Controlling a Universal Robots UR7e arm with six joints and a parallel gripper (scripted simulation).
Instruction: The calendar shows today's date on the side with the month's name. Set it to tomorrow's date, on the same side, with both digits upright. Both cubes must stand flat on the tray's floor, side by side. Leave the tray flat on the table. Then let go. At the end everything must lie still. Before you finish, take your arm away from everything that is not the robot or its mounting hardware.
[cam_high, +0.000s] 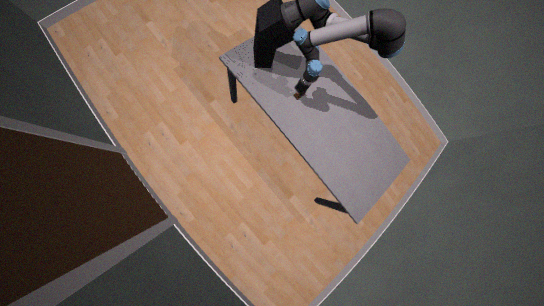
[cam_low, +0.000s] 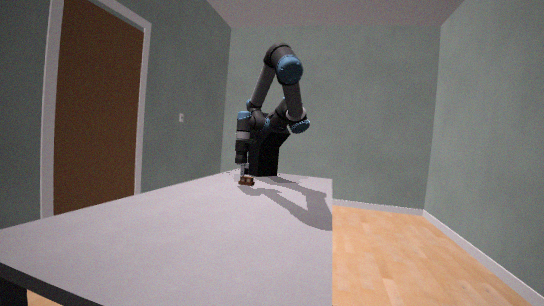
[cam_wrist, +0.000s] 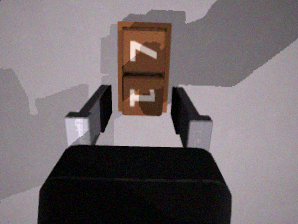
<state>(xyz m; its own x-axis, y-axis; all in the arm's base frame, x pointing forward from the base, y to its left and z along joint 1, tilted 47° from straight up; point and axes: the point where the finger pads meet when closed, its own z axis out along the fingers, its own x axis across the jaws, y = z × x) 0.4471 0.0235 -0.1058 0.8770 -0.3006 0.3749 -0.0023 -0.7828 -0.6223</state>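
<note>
The brown wooden cube lies 40 mm below my hand. Also, from my hand: calendar tray 20 mm to the left, 60 mm below.
</note>
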